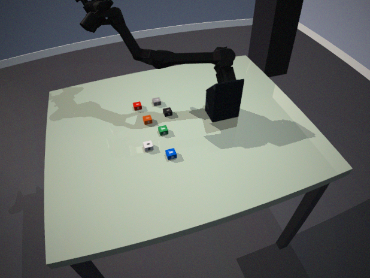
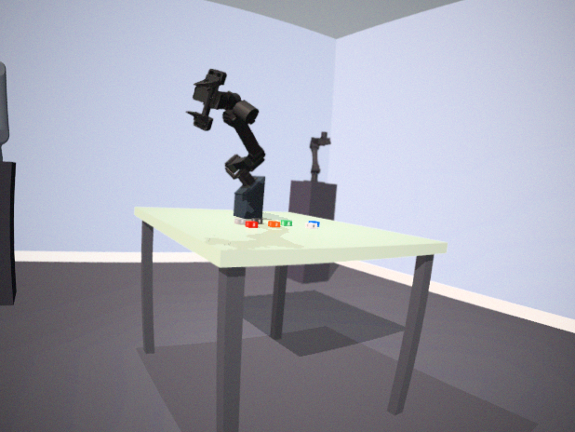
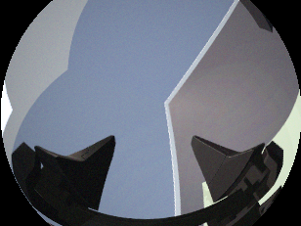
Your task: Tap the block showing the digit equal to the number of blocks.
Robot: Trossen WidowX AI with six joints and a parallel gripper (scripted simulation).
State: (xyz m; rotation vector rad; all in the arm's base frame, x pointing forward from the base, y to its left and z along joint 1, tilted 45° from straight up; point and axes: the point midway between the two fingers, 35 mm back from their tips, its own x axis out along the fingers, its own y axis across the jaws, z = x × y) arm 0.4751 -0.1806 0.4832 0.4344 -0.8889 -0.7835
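The grey block is 37 cm below my gripper tip, 33 cm to the left of it and 23 cm behind it. Also, from my gripper tip: black block: 42 cm to the left, 37 cm below, 25 cm behind; orange block: 43 cm to the left, 37 cm below, 16 cm behind; red block: 37 cm below, 33 cm to the left, 15 cm behind.
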